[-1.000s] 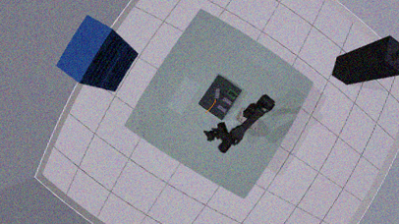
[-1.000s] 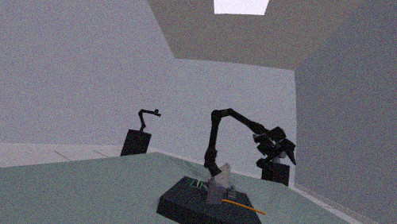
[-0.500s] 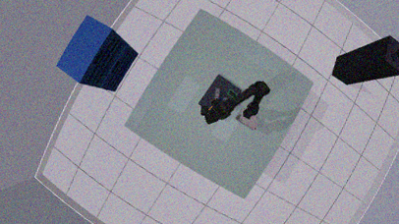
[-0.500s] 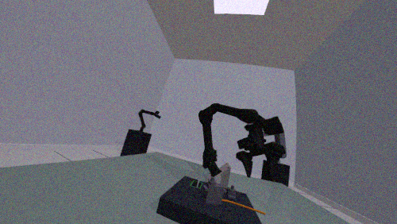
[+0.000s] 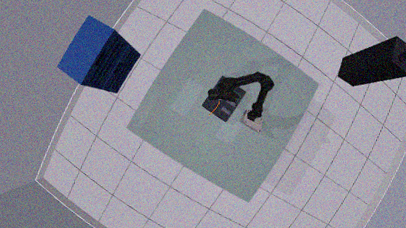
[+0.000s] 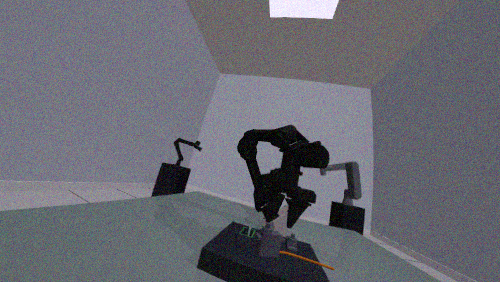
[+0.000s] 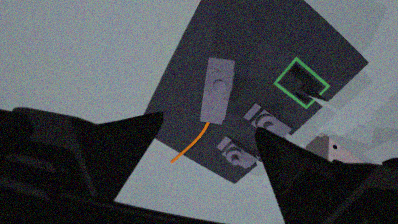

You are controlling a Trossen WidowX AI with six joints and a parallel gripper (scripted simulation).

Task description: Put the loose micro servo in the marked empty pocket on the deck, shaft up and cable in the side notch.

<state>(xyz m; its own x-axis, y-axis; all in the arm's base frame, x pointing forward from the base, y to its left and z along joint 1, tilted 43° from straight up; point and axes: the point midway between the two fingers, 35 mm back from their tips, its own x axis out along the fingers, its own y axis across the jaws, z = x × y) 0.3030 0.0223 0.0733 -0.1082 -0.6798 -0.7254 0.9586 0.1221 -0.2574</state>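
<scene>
My gripper tip is now 2 cm to the left of the dark deck and 11 cm above it.
</scene>
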